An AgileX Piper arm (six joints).
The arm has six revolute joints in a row. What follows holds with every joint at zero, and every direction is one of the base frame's. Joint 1 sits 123.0 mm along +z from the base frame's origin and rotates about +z. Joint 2 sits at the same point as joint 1 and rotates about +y. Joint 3 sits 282.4 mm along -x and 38.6 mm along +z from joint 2 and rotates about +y. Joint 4 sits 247.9 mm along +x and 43.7 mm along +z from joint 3 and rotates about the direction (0.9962, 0, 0.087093). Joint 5 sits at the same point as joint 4 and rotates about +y. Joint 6 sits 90.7 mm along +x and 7.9 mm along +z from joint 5 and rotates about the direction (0.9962, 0, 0.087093). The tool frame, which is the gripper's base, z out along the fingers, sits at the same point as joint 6; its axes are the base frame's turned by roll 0.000, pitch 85.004 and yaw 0.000 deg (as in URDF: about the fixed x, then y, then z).
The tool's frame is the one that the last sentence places.
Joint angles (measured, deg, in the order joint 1, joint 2, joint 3, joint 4, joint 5, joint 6), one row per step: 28.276, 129.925, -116.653, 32.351, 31.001, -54.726; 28.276, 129.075, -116.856, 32.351, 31.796, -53.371; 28.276, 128.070, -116.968, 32.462, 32.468, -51.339; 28.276, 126.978, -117.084, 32.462, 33.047, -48.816; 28.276, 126.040, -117.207, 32.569, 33.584, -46.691; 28.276, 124.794, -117.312, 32.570, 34.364, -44.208; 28.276, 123.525, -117.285, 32.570, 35.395, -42.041; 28.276, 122.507, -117.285, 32.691, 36.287, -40.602; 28.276, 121.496, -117.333, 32.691, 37.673, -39.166; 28.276, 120.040, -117.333, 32.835, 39.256, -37.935; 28.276, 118.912, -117.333, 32.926, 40.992, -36.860; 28.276, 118.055, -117.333, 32.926, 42.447, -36.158
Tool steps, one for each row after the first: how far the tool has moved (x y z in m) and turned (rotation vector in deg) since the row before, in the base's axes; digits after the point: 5 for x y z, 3 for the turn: -0.00247, -0.00068, 0.00823, 0.991, 0.529, -0.325; -0.00290, -0.00092, 0.00928, 1.532, 0.858, -0.761; -0.00311, -0.00120, 0.01009, 1.783, 0.974, -1.041; -0.00287, -0.00102, 0.00875, 1.598, 0.881, -0.837; -0.00408, -0.00157, 0.01107, 1.750, 1.002, -0.862; -0.00471, -0.00171, 0.01015, 1.411, 1.093, -0.547; -0.00403, -0.00136, 0.00817, 1.042, 0.774, -0.245; -0.00465, -0.00142, 0.00771, 0.738, 1.049, 0.028; -0.00651, -0.00216, 0.01109, 0.833, 0.777, 0.243; -0.00580, -0.00173, 0.00792, 0.453, 1.045, 0.406; -0.00464, -0.00143, 0.00576, 0.144, 0.779, 0.433
